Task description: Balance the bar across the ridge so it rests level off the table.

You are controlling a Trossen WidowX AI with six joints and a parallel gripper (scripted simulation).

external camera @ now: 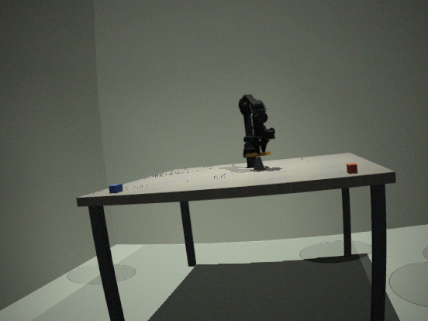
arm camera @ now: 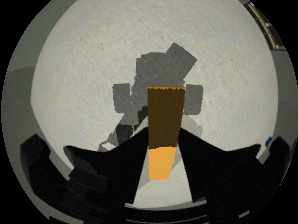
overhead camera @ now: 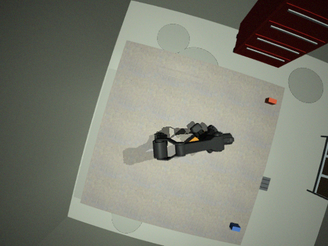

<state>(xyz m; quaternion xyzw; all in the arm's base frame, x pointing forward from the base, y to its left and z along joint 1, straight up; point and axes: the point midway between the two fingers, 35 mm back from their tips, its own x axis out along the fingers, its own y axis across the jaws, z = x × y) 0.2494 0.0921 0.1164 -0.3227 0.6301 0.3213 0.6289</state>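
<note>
Now: the yellow bar 2 cm behind my gripper tip and 2 cm to the right of it. Also, from my gripper tip: orange block 49 cm ahead, 41 cm to the left, 7 cm below; blue block 49 cm ahead, 59 cm to the right, 7 cm below.
</note>
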